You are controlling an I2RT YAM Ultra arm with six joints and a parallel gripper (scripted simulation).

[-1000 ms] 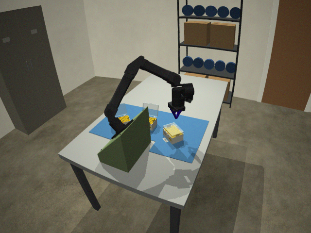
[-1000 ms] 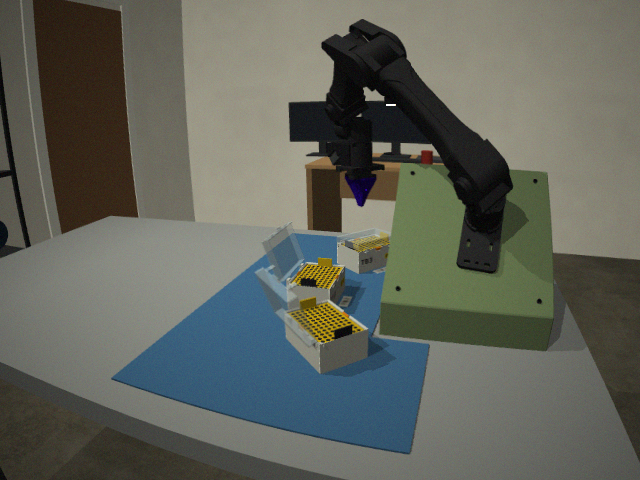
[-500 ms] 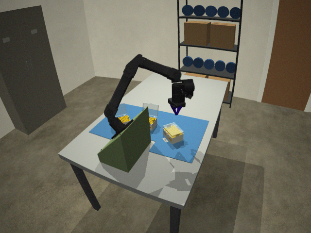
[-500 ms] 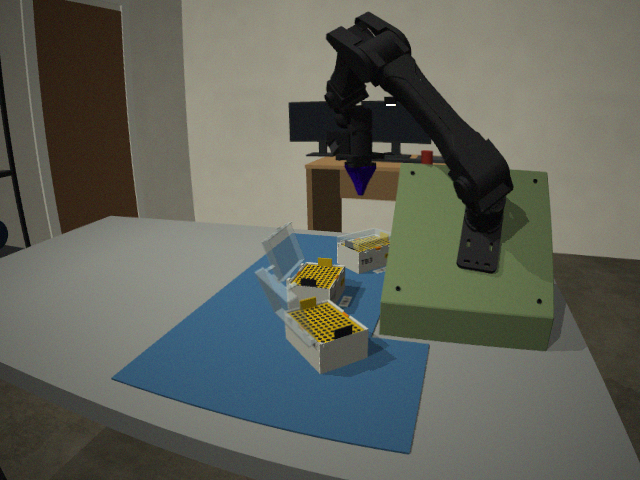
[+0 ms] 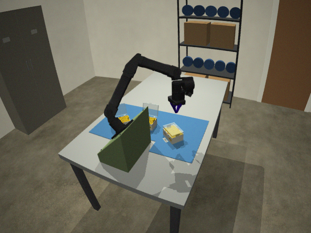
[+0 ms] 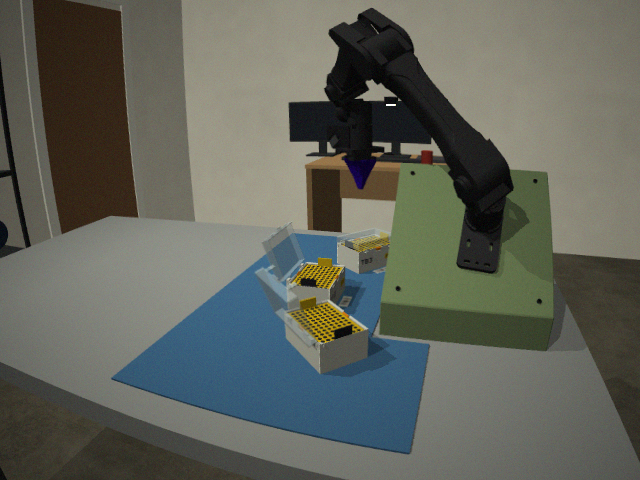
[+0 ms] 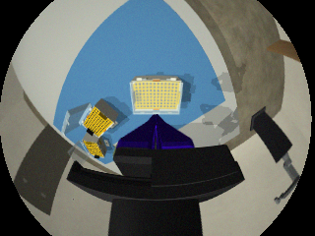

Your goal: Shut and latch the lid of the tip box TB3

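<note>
The tip box is 2 cm behind my hand, 1 cm to the left of it and 15 cm below it. From my hand the other things lie so: lid (8 cm ahead, 24 cm to the left, 9 cm below).
</note>
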